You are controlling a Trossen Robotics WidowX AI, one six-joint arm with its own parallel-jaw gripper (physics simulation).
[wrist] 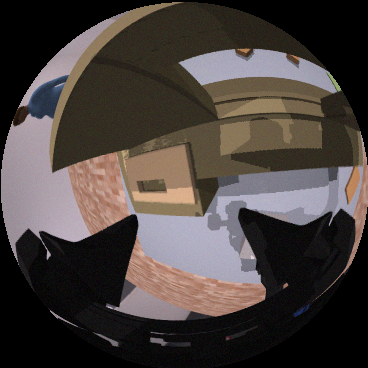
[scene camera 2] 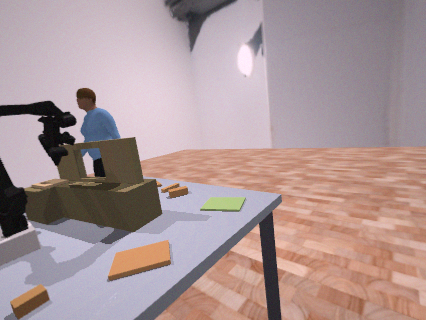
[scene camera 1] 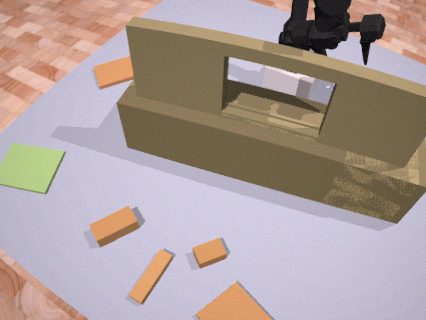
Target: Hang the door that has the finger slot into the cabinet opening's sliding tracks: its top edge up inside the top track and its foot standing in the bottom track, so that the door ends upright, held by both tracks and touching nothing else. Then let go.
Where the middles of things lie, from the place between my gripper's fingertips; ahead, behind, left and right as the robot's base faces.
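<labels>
Tan door (wrist: 172, 163): 1 cm behind my hand, 12 cm to the left of it, 12 cm below it. Green sheet (scene camera 1: 35, 167): far ahead of my hand, far to the right of it, far below it.
</labels>
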